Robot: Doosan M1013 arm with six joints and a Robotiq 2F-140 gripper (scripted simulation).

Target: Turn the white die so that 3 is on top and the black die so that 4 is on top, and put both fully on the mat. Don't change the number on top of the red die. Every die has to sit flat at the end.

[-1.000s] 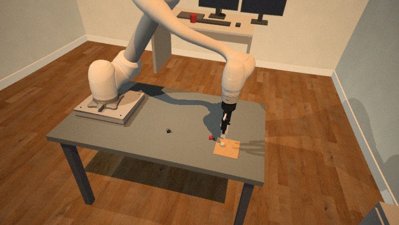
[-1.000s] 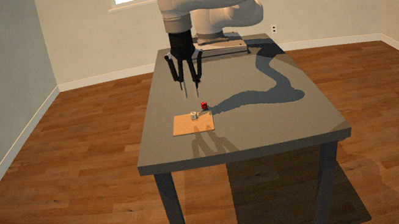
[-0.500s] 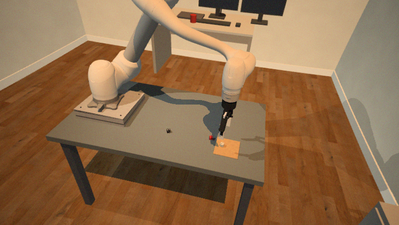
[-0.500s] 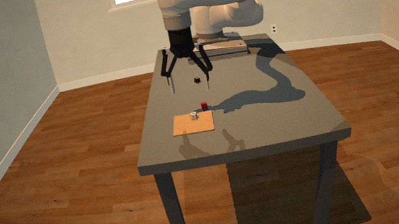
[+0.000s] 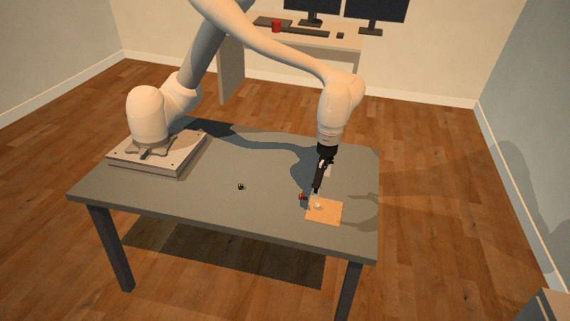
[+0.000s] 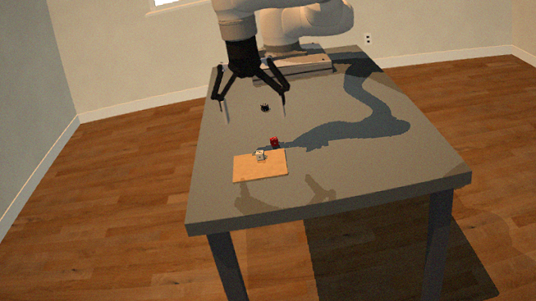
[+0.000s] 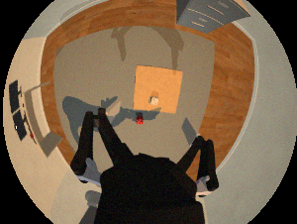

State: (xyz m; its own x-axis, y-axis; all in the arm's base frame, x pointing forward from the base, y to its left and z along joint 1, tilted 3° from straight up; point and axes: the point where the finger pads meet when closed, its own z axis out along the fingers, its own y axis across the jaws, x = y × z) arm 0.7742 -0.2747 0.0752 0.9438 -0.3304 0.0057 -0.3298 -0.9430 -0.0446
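Now: the black die 34 cm behind my hand, 8 cm to the left of it and 12 cm below it. Round my hand: white die: 11 cm below; then orange mat: 3 cm ahead, 1 cm to the right, 13 cm below; then red die: 7 cm behind, 5 cm to the left, 12 cm below.
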